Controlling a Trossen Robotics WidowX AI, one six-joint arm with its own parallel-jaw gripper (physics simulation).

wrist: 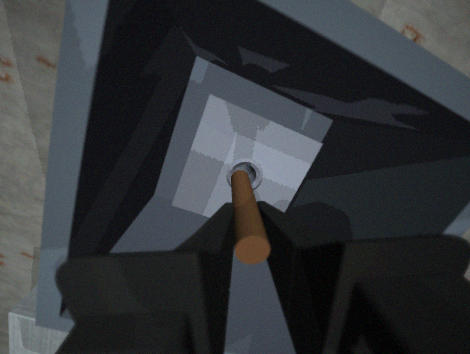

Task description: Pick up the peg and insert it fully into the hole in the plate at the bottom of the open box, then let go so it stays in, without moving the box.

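Frame: origin at the arm's base, x ahead, y left, z up, level; centimetres.
Seen in the pictures: gripper, fingertip midpoint: (244, 209).
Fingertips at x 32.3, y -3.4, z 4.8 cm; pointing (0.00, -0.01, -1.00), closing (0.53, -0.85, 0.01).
Observation:
Offsets run from my fingertips to a thing's top centre. "*": to the spot under its first point. Level surfaces: height alone.
The orange-brown peg @[dx +0.3, dy +0.2, dz +3.8 cm] (247, 215) is held between the fingertips of my gripper (244, 209), which is shut on it. The peg's far end points down into the open box @[* dx +0.0, dy +7.6, dz +3.6 cm] (54, 165) and overlaps the lower left part of the hole (252, 173) in the view. Whether the tip has entered the hole or is above it, I cannot tell. The light plate @[dx +0.6, dy -0.1, dz -4.1 cm] (285, 152) lies at the bottom of the box, with a raised ring around the hole. The fingers hide the near side of the box.
The blue-grey box walls rise around the plate, with the far rim @[* dx +7.9, dy +0.9, dz +3.6 cm] (370, 45) across the top right. A pale block (22, 330) shows outside the box at the lower left. The stone-like table top @[dz -10.2 cm] (22, 125) has rust-coloured marks.

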